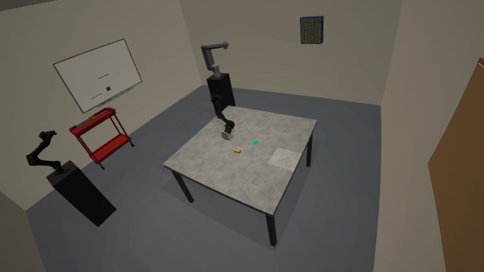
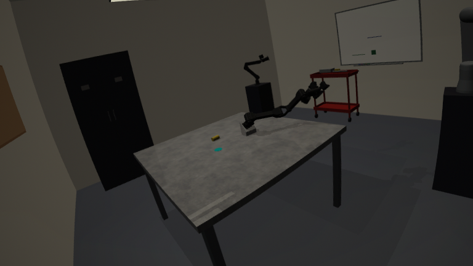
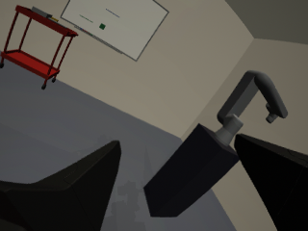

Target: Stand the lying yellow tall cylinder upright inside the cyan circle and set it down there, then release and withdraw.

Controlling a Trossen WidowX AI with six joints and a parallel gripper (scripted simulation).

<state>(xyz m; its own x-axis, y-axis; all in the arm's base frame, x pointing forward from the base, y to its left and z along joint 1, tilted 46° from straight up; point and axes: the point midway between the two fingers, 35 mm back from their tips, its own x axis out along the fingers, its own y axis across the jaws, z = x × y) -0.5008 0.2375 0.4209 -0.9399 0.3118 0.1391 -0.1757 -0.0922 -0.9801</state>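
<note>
Now: the yellow tall cylinder 740 mm ahead of my gripper tip, 650 mm to the right of it and 260 mm below it. The rest, counted from my gripper tip: cyan circle (850 mm ahead, 460 mm to the right, 270 mm below).
</note>
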